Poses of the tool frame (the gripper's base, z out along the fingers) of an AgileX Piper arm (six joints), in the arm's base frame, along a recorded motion.
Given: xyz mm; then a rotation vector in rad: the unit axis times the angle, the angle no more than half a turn.
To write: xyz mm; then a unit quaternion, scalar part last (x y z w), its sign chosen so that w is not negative. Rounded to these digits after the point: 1 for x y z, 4 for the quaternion.
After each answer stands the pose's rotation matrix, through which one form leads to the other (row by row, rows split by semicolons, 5 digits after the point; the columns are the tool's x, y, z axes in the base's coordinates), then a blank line. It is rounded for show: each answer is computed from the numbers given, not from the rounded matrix.
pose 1, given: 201.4 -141.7 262.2 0.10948 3.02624 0.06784
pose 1, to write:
201.4 -141.7 262.2 0.0361 0.9975 0.0224 0.0563
-0.99106 0.06948 0.11389; 0.07451 0.99640 0.04055; -0.11066 0.04867 -0.99267

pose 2, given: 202.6 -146.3 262.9 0.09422 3.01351 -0.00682
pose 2, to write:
202.6 -146.3 262.9 0.0312 0.9975 -0.0023 0.0633
-0.99005 0.06251 0.12606; 0.06193 0.99804 -0.00845; -0.12634 -0.00056 -0.99199

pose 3, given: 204.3 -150.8 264.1 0.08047 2.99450 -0.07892
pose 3, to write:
204.3 -150.8 264.1 0.0268 0.9967 -0.0263 0.0724
-0.98808 0.05719 0.14296; 0.04958 0.99719 -0.05624; -0.14577 -0.04848 -0.98813

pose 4, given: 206.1 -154.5 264.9 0.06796 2.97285 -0.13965
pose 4, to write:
206.1 -154.5 264.9 0.0228 0.9953 -0.0468 0.0823
-0.98543 0.05298 0.16159; 0.03760 0.99459 -0.09680; -0.16585 -0.08932 -0.98210

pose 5, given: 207.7 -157.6 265.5 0.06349 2.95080 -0.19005
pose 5, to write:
207.7 -157.6 265.5 0.0214 0.9935 -0.0640 0.0919
-0.98221 0.05423 0.17980; 0.03072 0.99090 -0.13107; -0.18528 -0.12321 -0.97493

